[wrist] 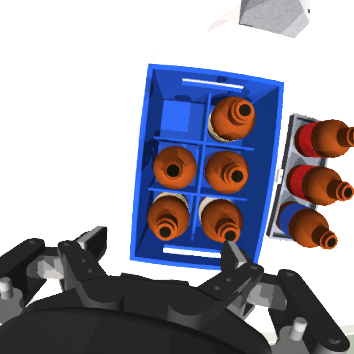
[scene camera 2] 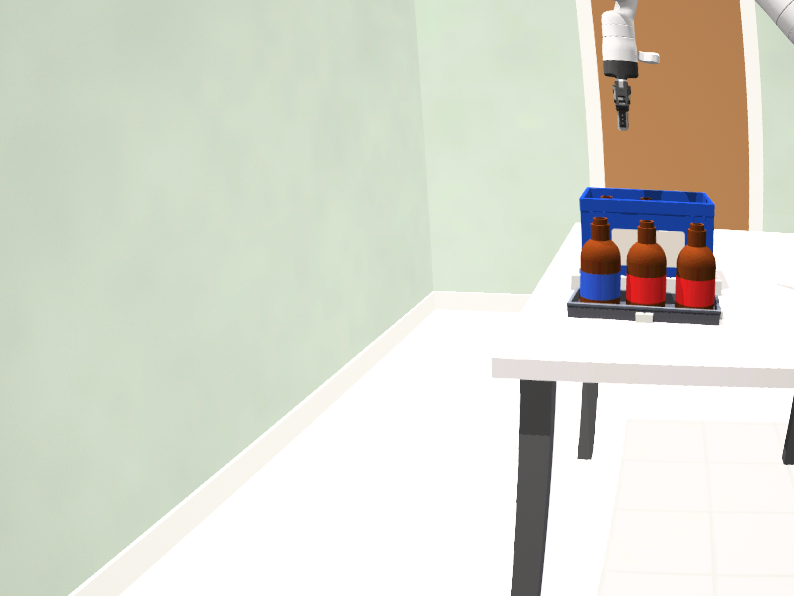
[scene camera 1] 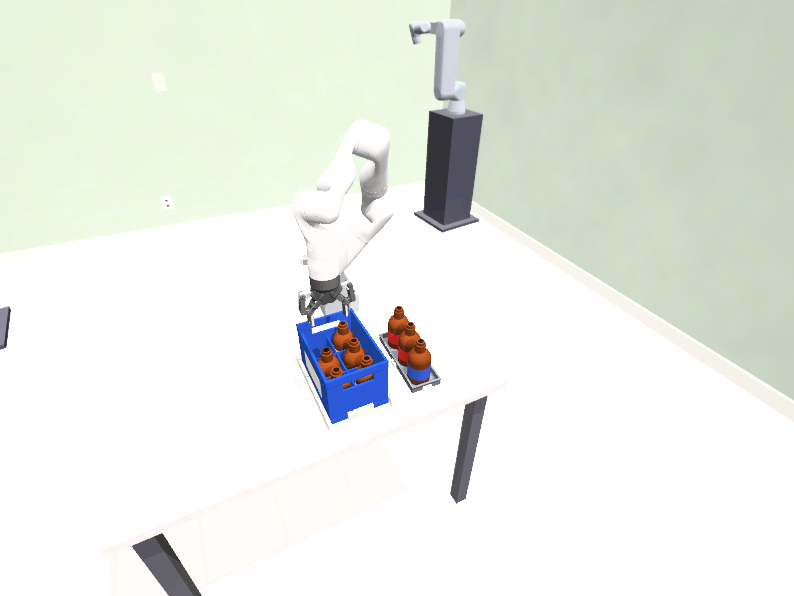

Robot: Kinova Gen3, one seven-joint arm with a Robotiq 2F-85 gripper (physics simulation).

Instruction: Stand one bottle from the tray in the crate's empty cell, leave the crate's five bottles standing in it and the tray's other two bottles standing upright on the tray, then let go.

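Places are measured from the arm's base along level axes (x right, y back, z down), in millimetres.
Where they show: gripper, fingertip midpoint: (wrist: pixel 163 246) (scene camera 2: pixel 623 129) (scene camera 1: pixel 329 320).
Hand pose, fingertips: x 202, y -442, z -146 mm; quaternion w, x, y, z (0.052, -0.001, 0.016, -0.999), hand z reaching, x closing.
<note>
Each offset is from my fingertips to the centre of the thing. "spot": to the spot under its first point.
The blue crate {dx -44, dy +42, dz +218 mm} (scene camera 1: pixel 355 395) (scene camera 2: pixel 647 205) (wrist: pixel 141 150) has an empty cell {spot: dx +2, dy +144, dz +297 mm} (wrist: pixel 175 116) at its far left in the wrist view. An upright brown bottle stands in each of its other cells. The grey tray (scene camera 1: pixel 426 385) (scene camera 2: pixel 609 312) (wrist: pixel 273 227) stands beside it, with a blue-label bottle {dx -259, dy -70, dz +223 mm} (scene camera 1: pixel 419 363) (scene camera 2: pixel 600 269) (wrist: pixel 304 227) at one end, a red-label bottle {dx -279, dy +13, dz +223 mm} (scene camera 1: pixel 409 340) (scene camera 2: pixel 646 269) (wrist: pixel 320 185) in the middle and another red-label bottle {dx -295, dy +103, dz +223 mm} (scene camera 1: pixel 397 327) (scene camera 2: pixel 695 269) (wrist: pixel 330 139) at the other end, all upright. My gripper (scene camera 1: pixel 329 316) (scene camera 2: pixel 622 125) (wrist: pixel 163 246) is open and empty, high above the crate.
A grey angular block (wrist: pixel 275 17) shows beyond the crate in the wrist view. The tray is close along one long side of the crate. The white table's edge (scene camera 2: pixel 641 374) runs on the tray's outer side. A second arm (scene camera 1: pixel 447 60) stands on a dark pedestal (scene camera 1: pixel 452 170) far behind.
</note>
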